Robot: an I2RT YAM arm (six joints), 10 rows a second.
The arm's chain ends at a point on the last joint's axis. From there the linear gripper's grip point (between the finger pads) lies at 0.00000 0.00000 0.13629 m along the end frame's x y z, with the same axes.
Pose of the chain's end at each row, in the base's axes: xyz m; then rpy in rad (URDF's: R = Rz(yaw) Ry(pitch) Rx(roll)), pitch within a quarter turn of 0, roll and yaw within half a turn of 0:
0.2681, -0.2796, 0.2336, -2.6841, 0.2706, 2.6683
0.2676, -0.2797, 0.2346, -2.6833, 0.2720, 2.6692
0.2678, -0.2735, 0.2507, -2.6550, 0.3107, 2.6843
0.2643, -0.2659, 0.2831, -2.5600, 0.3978, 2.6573
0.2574, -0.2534, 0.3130, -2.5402, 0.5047, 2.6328
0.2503, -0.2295, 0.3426, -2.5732, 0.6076, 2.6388
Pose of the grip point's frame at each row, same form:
0.2698, -0.3481, 0.1158, -2.6841, 0.2706, 2.6683
0.2694, -0.3483, 0.1169, -2.6833, 0.2720, 2.6692
0.2727, -0.3469, 0.1360, -2.6550, 0.3107, 2.6843
0.2685, -0.3527, 0.1781, -2.5600, 0.3978, 2.6573
0.2673, -0.3472, 0.2146, -2.5402, 0.5047, 2.6328
0.2724, -0.3254, 0.2483, -2.5732, 0.6076, 2.6388

